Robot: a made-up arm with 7 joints.
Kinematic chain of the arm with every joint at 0, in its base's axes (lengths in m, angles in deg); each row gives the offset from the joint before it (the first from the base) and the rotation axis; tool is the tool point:
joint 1: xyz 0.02 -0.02 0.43 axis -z
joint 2: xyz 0.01 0 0.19 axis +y
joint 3: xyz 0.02 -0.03 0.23 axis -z
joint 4: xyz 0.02 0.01 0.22 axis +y
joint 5: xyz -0.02 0 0.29 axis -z
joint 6: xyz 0 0.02 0.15 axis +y
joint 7: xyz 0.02 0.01 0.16 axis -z
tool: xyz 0 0 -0.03
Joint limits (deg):
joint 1: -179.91..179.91
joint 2: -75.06..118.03
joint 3: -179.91..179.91
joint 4: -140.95..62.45
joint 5: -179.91..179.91
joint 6: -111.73..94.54
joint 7: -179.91..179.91
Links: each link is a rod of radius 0.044 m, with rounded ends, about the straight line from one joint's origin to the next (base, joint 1, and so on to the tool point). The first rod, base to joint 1, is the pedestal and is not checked.
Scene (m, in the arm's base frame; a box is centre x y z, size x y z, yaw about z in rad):
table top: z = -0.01
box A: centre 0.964 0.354 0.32 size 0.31 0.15 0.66 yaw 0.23
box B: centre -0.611 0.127 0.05 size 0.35 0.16 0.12 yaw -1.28
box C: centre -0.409 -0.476 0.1 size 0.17 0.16 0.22 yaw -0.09
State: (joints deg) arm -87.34 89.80 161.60 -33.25 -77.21 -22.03 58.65
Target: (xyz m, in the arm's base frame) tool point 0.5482 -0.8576 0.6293
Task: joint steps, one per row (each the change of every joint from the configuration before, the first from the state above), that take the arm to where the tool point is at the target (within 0.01 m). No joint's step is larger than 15 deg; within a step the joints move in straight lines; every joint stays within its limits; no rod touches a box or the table.
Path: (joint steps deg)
1: 12.96 -6.06 2.86 0.87 6.13 4.77 1.73
2: 12.97 -6.06 2.86 0.88 6.12 4.76 1.72
3: 12.96 -6.06 2.87 0.87 6.13 4.77 1.73
4: 12.97 -6.06 2.86 0.88 6.13 4.77 1.73
5: 12.96 -6.06 2.86 0.87 6.12 4.76 1.72
6: 12.80 1.80 0.67 -0.11 -4.48 -0.86 -1.44
7: 12.81 1.80 0.66 -0.12 -4.48 -0.86 -1.44
8: 12.80 1.80 0.67 -0.11 -4.48 -0.87 -1.43
9: 12.80 1.80 0.67 -0.12 -4.47 -0.86 -1.44
10: 12.80 1.80 0.66 -0.11 -4.48 -0.87 -1.44
11: 12.81 1.79 0.67 -0.12 -4.48 -0.86 -1.44

